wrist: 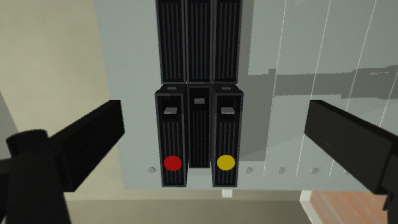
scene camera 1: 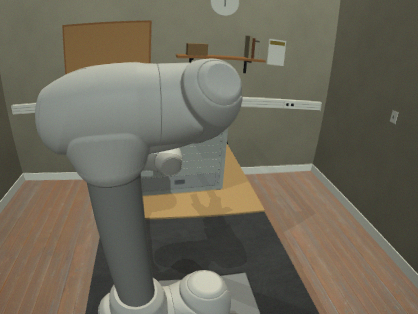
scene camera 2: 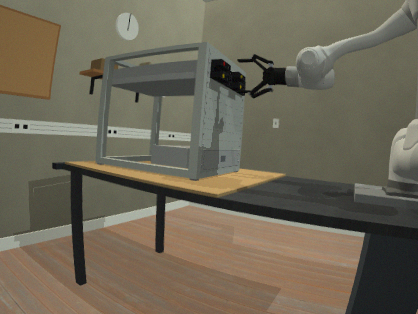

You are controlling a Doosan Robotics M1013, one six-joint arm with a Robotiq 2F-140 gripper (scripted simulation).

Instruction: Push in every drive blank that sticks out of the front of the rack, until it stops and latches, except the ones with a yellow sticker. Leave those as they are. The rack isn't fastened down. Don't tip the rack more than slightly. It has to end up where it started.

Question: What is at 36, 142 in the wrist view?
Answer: My gripper.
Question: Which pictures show my gripper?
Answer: The wrist view and scene camera 2 only.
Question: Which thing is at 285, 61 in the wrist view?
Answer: A rack.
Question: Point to a rack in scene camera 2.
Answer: At 217, 107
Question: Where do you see a rack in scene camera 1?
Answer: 203, 164
